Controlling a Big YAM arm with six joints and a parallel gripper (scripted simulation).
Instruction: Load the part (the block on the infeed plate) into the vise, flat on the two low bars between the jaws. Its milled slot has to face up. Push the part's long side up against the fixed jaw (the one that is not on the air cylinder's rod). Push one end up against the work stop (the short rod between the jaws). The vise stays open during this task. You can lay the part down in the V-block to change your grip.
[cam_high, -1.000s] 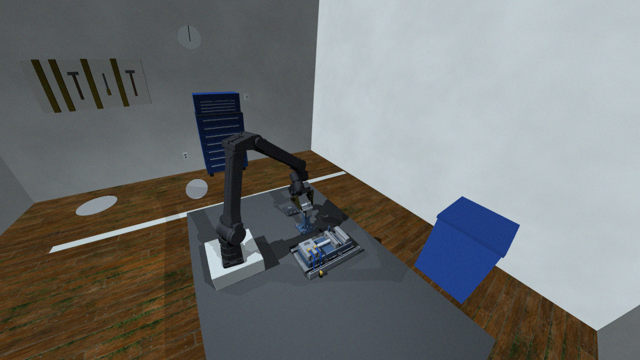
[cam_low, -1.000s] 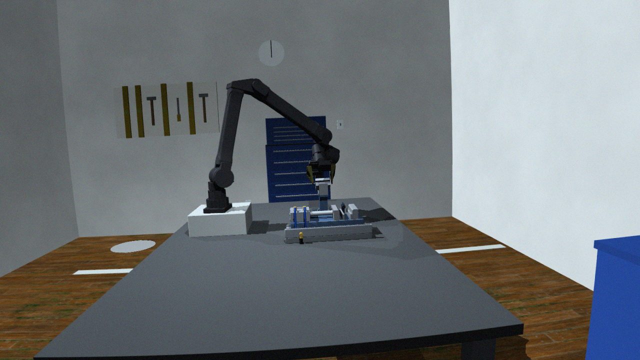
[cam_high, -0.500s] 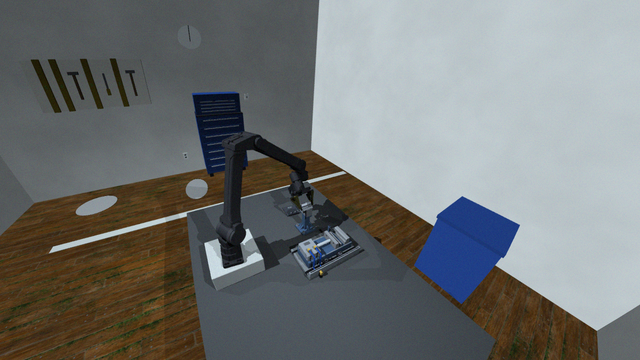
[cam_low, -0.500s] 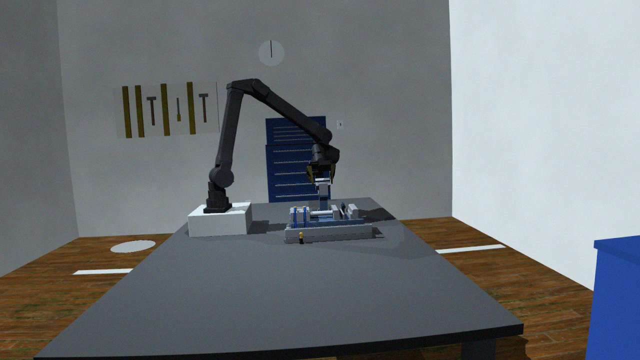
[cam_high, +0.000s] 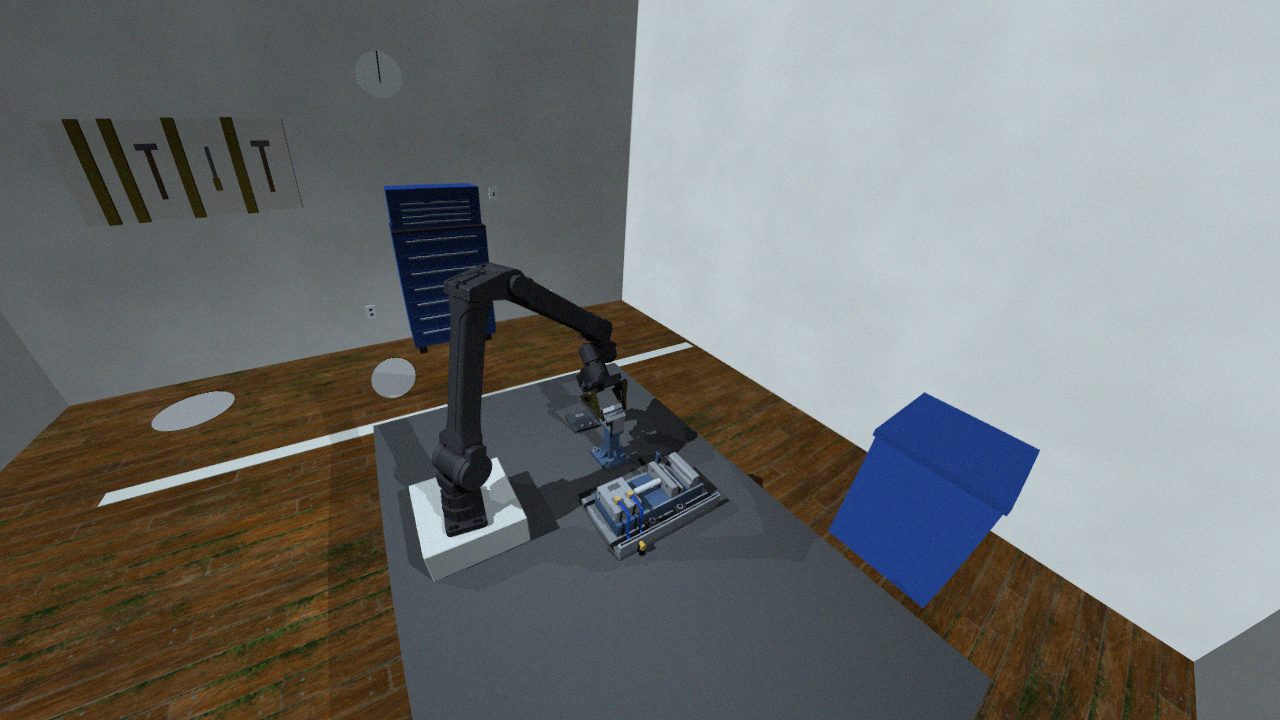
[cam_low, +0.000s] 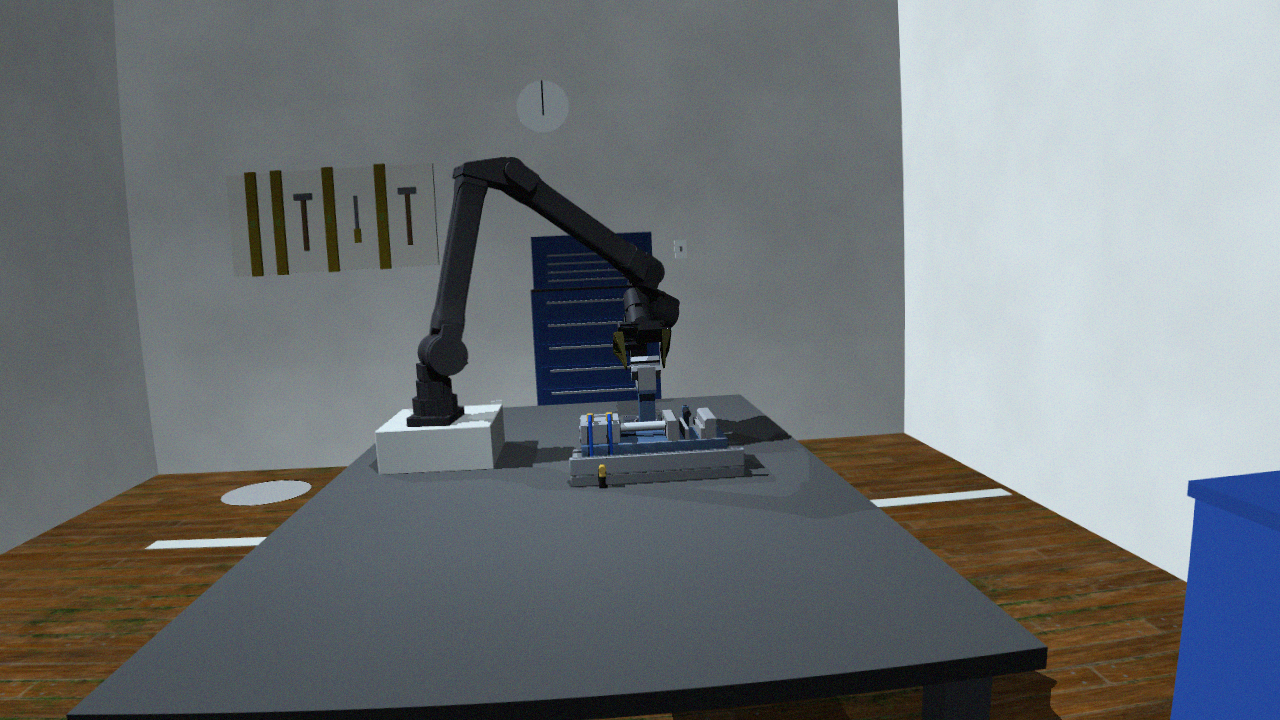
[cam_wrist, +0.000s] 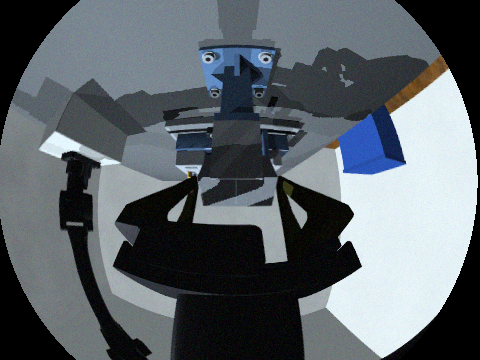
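Right now the part is right at my hand. The rest, counted from my hand: air cylinder 22 cm to the right, 9 cm below, 8 cm behind; vise 21 cm to the right, 12 cm below, 2 cm ahead.
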